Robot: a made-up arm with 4 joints.
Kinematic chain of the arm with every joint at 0, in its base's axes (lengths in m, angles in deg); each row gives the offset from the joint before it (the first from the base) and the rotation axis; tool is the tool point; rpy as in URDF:
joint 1: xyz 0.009 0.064 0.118 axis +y
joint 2: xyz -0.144 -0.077 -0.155 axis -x
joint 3: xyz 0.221 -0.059 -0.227 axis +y
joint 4: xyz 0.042 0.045 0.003 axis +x
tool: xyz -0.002 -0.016 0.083 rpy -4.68 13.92 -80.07
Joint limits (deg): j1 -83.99..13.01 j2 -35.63..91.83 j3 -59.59..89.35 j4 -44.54..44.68
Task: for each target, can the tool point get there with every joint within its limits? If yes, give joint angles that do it. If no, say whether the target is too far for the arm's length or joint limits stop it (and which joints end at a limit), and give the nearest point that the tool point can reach.
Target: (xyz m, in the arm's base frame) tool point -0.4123 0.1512 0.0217
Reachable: no: joint limits stop it (at a limit: joint 1, joint 2, joint 3) | nearest point -0.0282 0.0816 -0.1521 | short by 0.427 m
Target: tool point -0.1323 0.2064 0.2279
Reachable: no: joint limits stop it (at a limit: joint 1, joint 2, joint 3, joint 4) | nearest point -0.0169 0.1042 -0.1451 | short by 0.404 m
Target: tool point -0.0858 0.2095 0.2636
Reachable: no: joint limits stop it (at a limit: joint 1, joint 2, joint 4) | nearest point 0.2709 0.0980 0.1832 | short by 0.382 m
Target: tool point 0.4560 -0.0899 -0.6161
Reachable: no: too far | nearest point 0.2441 -0.0448 -0.2681 | short by 0.410 m
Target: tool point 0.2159 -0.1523 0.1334
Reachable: yes | joints -67.69 60.58 -15.86 8.30
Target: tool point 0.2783 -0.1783 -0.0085
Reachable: yes | joints -33.04 44.81 36.26 13.00
